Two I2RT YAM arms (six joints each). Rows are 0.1 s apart.
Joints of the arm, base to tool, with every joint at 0 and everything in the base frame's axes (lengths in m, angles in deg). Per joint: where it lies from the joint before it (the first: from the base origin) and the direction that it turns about. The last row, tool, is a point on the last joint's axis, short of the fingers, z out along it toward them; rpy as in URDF.
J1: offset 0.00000 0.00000 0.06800 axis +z
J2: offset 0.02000 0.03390 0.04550 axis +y
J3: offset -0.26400 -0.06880 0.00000 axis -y
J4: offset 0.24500 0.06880 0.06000 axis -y
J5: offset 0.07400 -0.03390 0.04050 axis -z
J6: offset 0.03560 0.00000 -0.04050 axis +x
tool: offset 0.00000 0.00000 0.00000 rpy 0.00 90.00 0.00
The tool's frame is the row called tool.
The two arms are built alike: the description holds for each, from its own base.
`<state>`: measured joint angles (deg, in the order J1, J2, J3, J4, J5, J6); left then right.
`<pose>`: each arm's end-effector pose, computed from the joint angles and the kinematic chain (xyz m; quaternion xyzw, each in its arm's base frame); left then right.
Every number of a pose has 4 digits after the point. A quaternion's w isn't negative.
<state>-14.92 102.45 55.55 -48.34 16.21 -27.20 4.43 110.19 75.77 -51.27 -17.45 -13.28</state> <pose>0.2663 -0.0812 0.1257 0.1122 -0.9826 0.1152 0.0928 0.3534 0.0381 0.1646 -0.1577 0.9751 0.1483 0.0488</pose>
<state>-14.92 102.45 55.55 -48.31 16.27 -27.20 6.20 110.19 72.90 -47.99 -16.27 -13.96</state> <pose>0.2664 -0.0813 0.1257 0.1122 -0.9826 0.1157 0.0928 0.3482 0.0479 0.1528 -0.1789 0.9728 0.1383 0.0502</pose>
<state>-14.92 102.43 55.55 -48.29 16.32 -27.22 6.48 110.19 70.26 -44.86 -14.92 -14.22</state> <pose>0.2664 -0.0813 0.1258 0.1123 -0.9825 0.1163 0.0926 0.3441 0.0483 0.1421 -0.1838 0.9733 0.1264 0.0537</pose>
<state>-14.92 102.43 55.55 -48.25 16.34 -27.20 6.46 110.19 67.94 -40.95 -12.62 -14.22</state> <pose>0.2664 -0.0814 0.1258 0.1121 -0.9825 0.1166 0.0924 0.3426 0.0466 0.1330 -0.1845 0.9749 0.1055 0.0662</pose>
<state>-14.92 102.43 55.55 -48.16 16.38 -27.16 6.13 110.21 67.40 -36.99 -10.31 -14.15</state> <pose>0.2666 -0.0814 0.1258 0.1116 -0.9825 0.1172 0.0917 0.3483 0.0438 0.1315 -0.1825 0.9751 0.0831 0.0946</pose>
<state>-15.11 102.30 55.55 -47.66 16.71 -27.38 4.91 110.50 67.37 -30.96 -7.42 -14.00</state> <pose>0.2672 -0.0827 0.1263 0.1112 -0.9824 0.1215 0.0881 0.3605 0.0356 0.1320 -0.1712 0.9734 0.0529 0.1427</pose>
